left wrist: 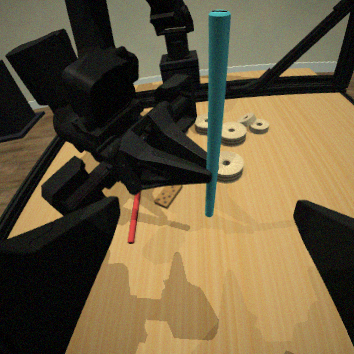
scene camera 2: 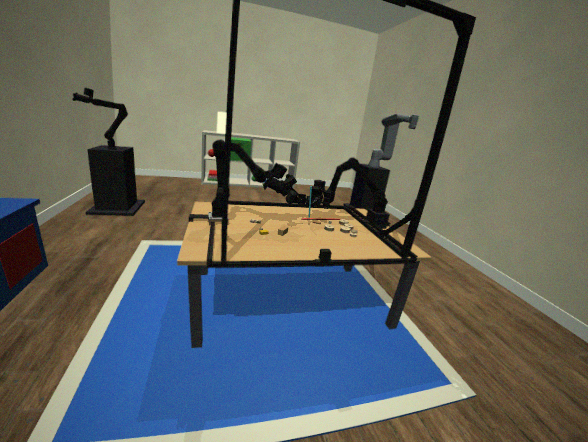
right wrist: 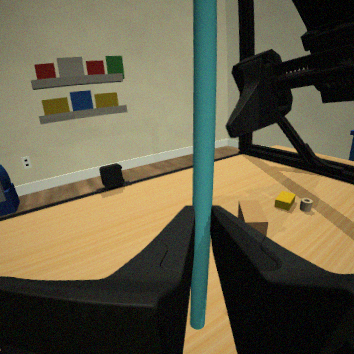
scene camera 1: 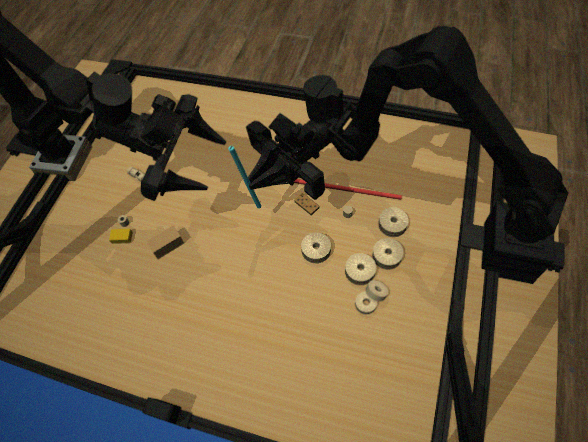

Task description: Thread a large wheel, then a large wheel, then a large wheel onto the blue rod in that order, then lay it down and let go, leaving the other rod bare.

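Frame: origin at the left arm's base, x ahead, y left, z up, level; metres.
Where they show: left gripper, fingertip midpoint: (left wrist: 207, 206) (scene camera 2: 300, 198) (right wrist: 288, 131) (scene camera 1: 216, 165); right gripper, fingertip midpoint: (left wrist: 214, 172) (scene camera 2: 309, 205) (right wrist: 201, 213) (scene camera 1: 247, 185); left arm's base at its link origin: (scene camera 2: 218, 215) (scene camera 1: 57, 151); right arm's base at its link origin: (left wrist: 178, 56) (scene camera 2: 378, 211) (scene camera 1: 525, 229).
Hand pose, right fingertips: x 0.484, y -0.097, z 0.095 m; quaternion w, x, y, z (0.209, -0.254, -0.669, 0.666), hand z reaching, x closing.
Observation:
Things, the pixels of their centre, and the offset from my right fingertips.
- blue rod at the middle of its body: (right wrist: 202, 183) (left wrist: 212, 157) (scene camera 1: 246, 180) (scene camera 2: 310, 202) dx +0.000, dy +0.001, dz +0.016 m
- large wheel at the middle of its body: (left wrist: 225, 166) (scene camera 1: 316, 247) dx +0.125, dy -0.041, dz -0.122 m
- red rod at the middle of its body: (left wrist: 140, 172) (scene camera 1: 337, 187) (scene camera 2: 321, 219) dx +0.145, dy +0.106, dz -0.127 m
- brown dotted plate at the middle of its body: (left wrist: 168, 193) (scene camera 1: 306, 204) dx +0.090, dy +0.057, dz -0.128 m
- small grey cylinder at the middle of its body: (scene camera 1: 347, 211) dx +0.175, dy +0.048, dz -0.123 m
- yellow block at the middle of its body: (right wrist: 284, 199) (scene camera 1: 121, 236) dx -0.268, dy -0.073, dz -0.124 m
- brown block at the middle of its body: (right wrist: 250, 218) (scene camera 1: 165, 242) (scene camera 2: 283, 230) dx -0.167, dy -0.076, dz -0.117 m
My right gripper (scene camera 1: 251, 185) (left wrist: 214, 172) (right wrist: 201, 213) is shut on the blue rod (scene camera 1: 239, 164) (scene camera 2: 310, 200) (left wrist: 217, 90) (right wrist: 204, 125), holding it roughly upright with no wheel on it. My left gripper (scene camera 1: 215, 165) (left wrist: 207, 206) is open and empty, its fingertips a little short of the rod, which shows beyond the opening in the left wrist view. A large wheel (scene camera 1: 308, 246) (left wrist: 238, 169) lies flat on the table. More large wheels (scene camera 1: 353, 267) (scene camera 1: 381, 251) (scene camera 1: 385, 220) lie flat to its right. The red rod (scene camera 1: 352, 189) (scene camera 2: 325, 219) (left wrist: 134, 220) lies bare on the table, partly hidden by my right gripper.
Two small wheels (scene camera 1: 360, 303) (scene camera 1: 371, 290) lie below the large ones. A brown dotted plate (scene camera 1: 306, 203) (left wrist: 168, 196) and a small grey cylinder (scene camera 1: 348, 212) lie near the red rod. A yellow block (scene camera 1: 120, 235) (right wrist: 285, 200) and a brown block (scene camera 1: 168, 247) lie left.

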